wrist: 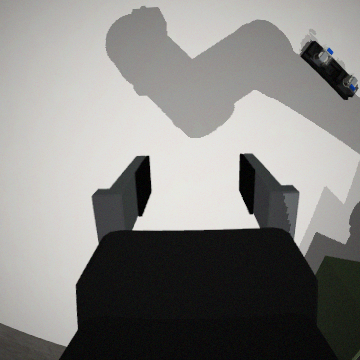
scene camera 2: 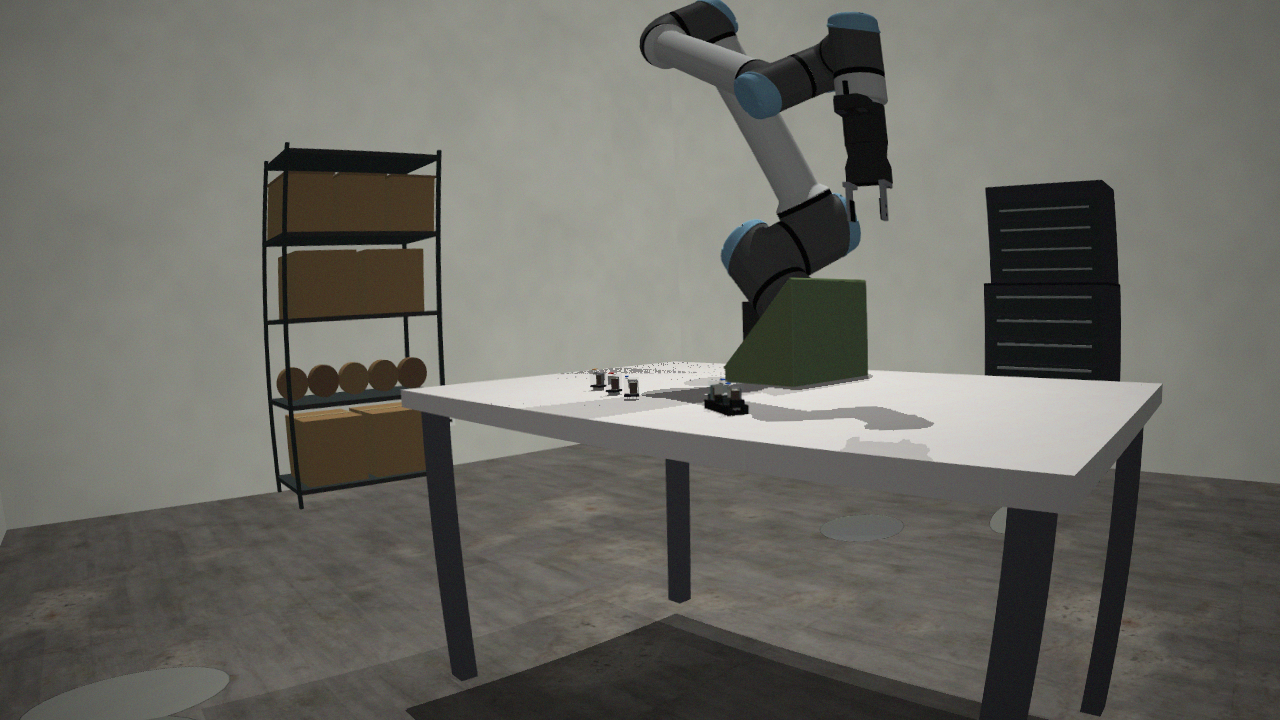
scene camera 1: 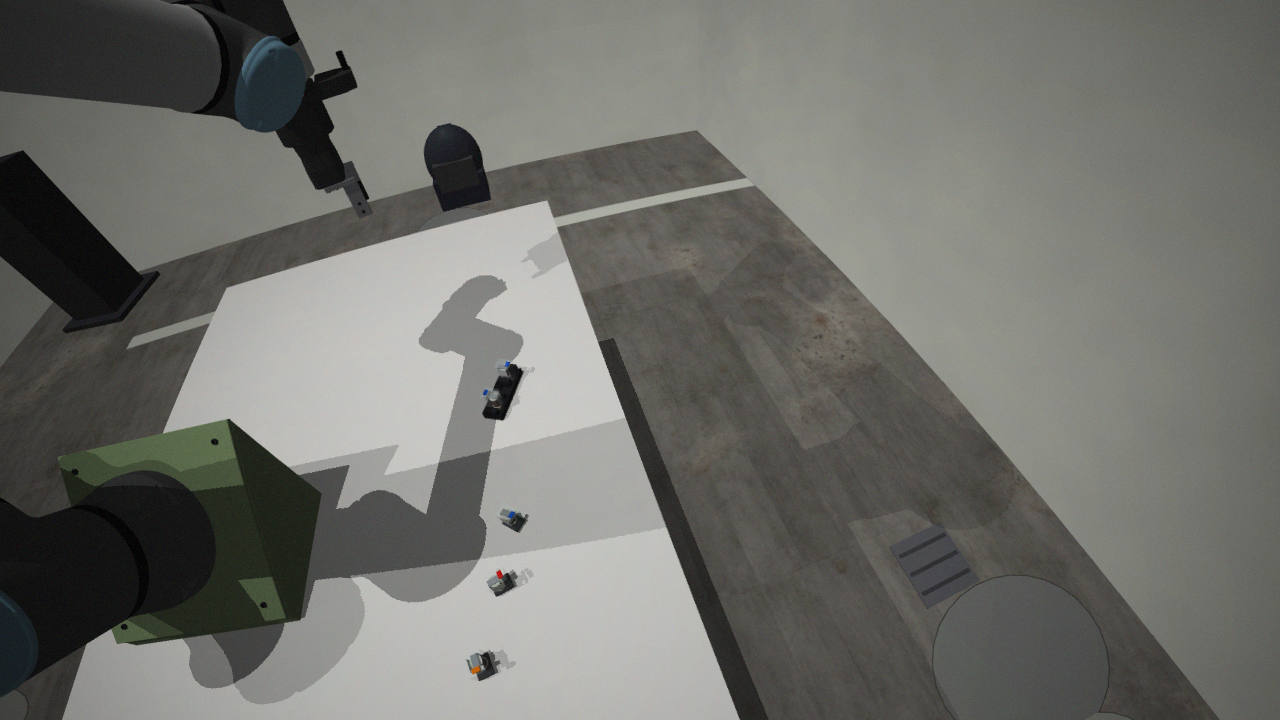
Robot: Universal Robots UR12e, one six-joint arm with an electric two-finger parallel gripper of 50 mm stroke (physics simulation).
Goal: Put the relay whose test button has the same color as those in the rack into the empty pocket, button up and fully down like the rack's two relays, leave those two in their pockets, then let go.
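Places are measured from the arm's base along level axes (x down, y back, z left), in centimetres.
Pixels of known places: gripper, fingertip midpoint: (wrist: 194,172) (scene camera 2: 868,221) (scene camera 1: 364,207); arm's base, origin of the base link: (wrist: 347,356) (scene camera 2: 802,320) (scene camera 1: 153,538).
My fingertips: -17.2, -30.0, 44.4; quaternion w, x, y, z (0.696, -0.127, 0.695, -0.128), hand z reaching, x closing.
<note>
For each thing: its top centre in the pictures, then the offset to it from my fingertips, as dx, dy, dz. Level surfaces: height alone.
- black rack, middle of its top: (scene camera 2: 725,396) (wrist: 334,69) (scene camera 1: 500,386) +27.9, -16.2, -18.1
- orange button, middle of its top: (scene camera 1: 473,663) (scene camera 2: 597,368) +25.8, -14.2, -61.2
- table, its level: dx +30.2
The black rack (scene camera 1: 493,413) (scene camera 2: 726,409) (wrist: 334,75) stands on the white table. It holds two relays with blue buttons, one near each end, and a pocket between them. Three loose relays lie in a row apart from the rack: one with a blue button (scene camera 1: 512,518) (scene camera 2: 632,387) nearest the rack, one with a red button (scene camera 1: 500,582) (scene camera 2: 614,384), and one with an orange button (scene camera 1: 481,665) (scene camera 2: 598,380) farthest from it. My gripper (scene camera 2: 866,214) (wrist: 194,172) is open and empty, high above the table. The loose relays do not show in the wrist view.
The green robot base (scene camera 1: 268,537) (scene camera 2: 832,331) stands on the table (scene camera 2: 984,447). The arm's shadow falls across the table top and over the blue-button loose relay. A shelf unit (scene camera 2: 351,240) and a dark drawer cabinet (scene camera 2: 1051,331) stand behind, off the table.
</note>
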